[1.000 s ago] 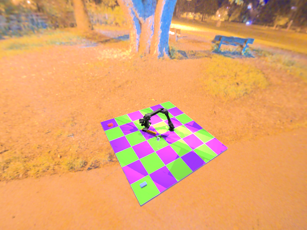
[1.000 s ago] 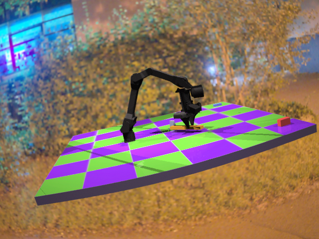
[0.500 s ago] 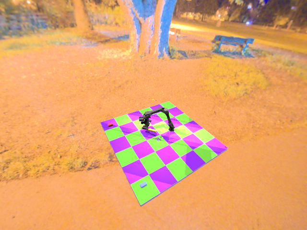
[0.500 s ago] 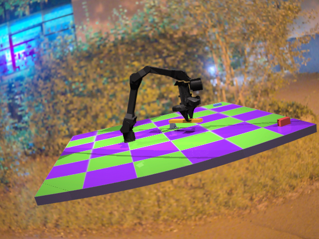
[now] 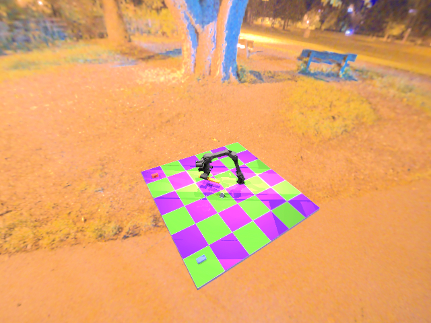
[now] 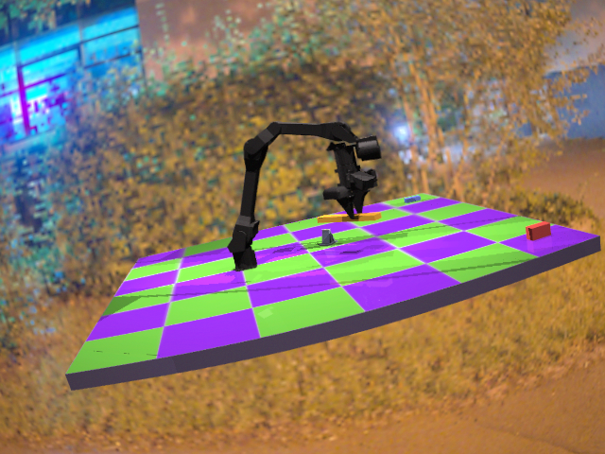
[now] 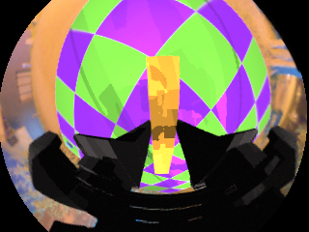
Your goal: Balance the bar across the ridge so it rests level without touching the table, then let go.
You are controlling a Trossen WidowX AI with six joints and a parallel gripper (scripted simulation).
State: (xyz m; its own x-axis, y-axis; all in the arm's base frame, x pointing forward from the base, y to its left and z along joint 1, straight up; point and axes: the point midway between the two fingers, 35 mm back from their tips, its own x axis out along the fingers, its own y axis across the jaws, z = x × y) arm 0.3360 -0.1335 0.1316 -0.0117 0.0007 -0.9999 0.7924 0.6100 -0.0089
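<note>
Right now the bar is 20 mm behind my gripper tip and 20 mm to the left of it. The rest, counted from my gripper tip: blue block: 400 mm ahead, 630 mm to the left, 90 mm below; red block: 400 mm ahead, 370 mm to the right, 80 mm below.
</note>
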